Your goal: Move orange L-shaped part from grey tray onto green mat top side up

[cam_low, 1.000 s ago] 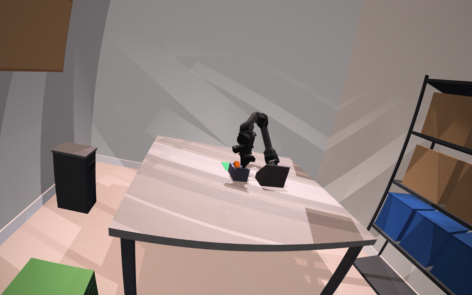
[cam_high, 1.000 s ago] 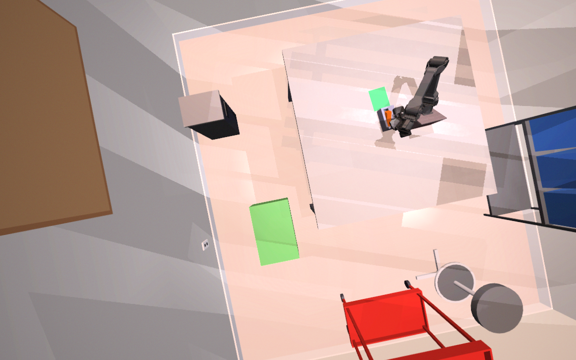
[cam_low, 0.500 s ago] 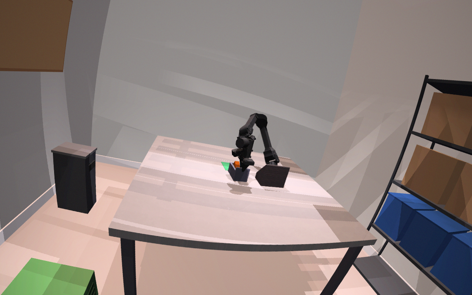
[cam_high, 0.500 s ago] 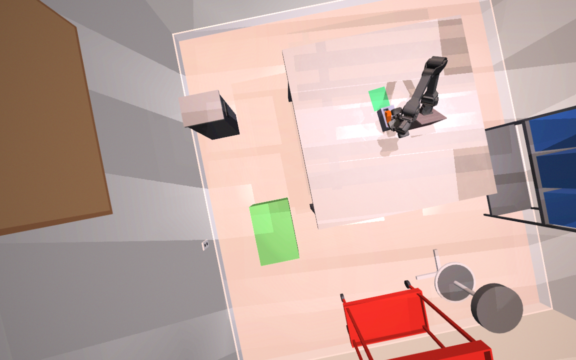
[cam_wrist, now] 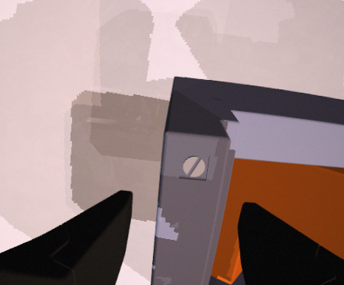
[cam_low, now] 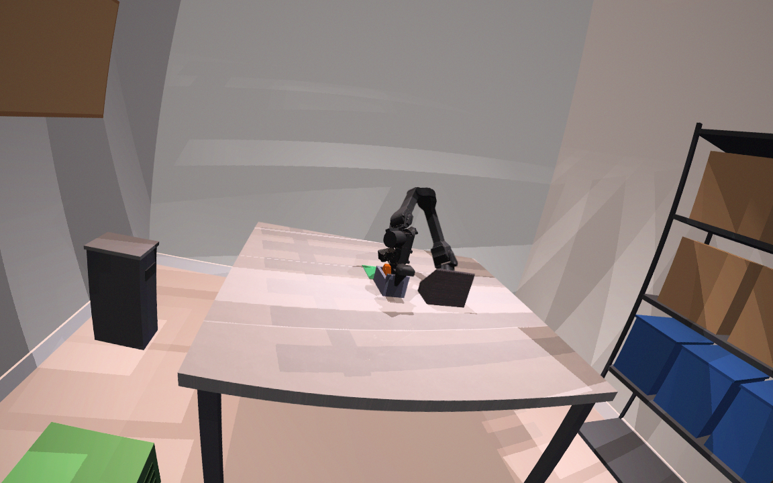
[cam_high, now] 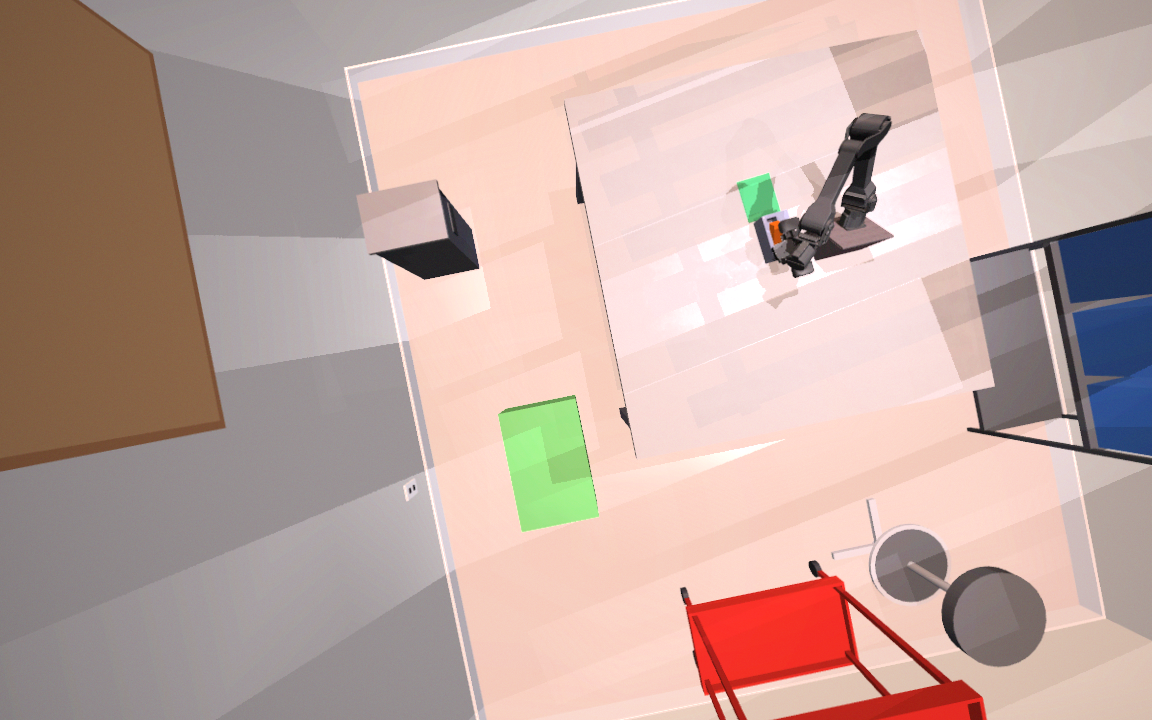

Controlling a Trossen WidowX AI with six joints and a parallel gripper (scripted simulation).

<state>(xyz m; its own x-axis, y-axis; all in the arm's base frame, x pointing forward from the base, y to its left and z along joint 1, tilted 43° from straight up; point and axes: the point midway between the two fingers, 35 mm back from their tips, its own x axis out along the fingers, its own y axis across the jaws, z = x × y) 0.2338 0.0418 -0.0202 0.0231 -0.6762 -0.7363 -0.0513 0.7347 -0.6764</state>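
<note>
Now: the orange L-shaped part 10 mm behind my gripper tip, 40 mm to the right of it and 10 mm below it. Also, from my gripper tip: green mat (10 mm ahead, 220 mm to the right, 70 mm below); tray (70 mm to the right, 60 mm below).
</note>
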